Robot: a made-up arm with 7 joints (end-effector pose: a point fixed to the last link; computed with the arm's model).
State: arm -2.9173 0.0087 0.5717 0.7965 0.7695 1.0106 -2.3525
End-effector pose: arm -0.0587 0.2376 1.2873 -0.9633 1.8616 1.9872
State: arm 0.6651 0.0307 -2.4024 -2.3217 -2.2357 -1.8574 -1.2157
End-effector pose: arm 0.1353 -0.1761 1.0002 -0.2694 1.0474 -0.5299
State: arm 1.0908 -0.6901 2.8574 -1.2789 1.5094 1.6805 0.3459
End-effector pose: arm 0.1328 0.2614 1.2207 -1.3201 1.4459 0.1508
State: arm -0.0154 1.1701 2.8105 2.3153 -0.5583 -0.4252 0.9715
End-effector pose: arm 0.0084 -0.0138 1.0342 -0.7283 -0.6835 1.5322
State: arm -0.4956 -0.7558 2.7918 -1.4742 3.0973 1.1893 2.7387
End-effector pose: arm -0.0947 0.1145 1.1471 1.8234 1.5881 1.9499
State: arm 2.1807 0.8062 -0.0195 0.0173 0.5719 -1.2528 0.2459
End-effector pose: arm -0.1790 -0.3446 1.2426 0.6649 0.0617 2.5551
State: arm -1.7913 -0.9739 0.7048 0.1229 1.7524 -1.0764 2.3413
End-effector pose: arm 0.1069 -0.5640 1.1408 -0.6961 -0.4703 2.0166
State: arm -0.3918 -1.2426 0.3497 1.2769 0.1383 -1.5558 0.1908
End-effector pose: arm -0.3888 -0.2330 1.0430 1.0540 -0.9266 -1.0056
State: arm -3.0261 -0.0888 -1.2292 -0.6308 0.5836 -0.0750 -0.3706
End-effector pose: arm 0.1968 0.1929 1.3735 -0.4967 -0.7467 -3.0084
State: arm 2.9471 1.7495 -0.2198 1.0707 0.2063 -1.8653 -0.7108
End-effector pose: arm -0.4555 -0.1185 0.5115 1.4114 0.3399 -2.5123
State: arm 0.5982 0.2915 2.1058 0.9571 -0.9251 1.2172 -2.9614
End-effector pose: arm -0.1523 -0.1763 1.2100 1.4365 -1.0692 0.3937
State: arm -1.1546 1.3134 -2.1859 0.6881 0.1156 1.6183 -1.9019
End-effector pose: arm -0.0554 0.5280 0.9531 0.9620 -0.8740 -0.6320
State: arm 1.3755 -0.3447 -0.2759 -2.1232 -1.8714 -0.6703 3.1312
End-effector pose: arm -0.2305 0.3772 0.8369 1.2986 -1.6421 -1.1607
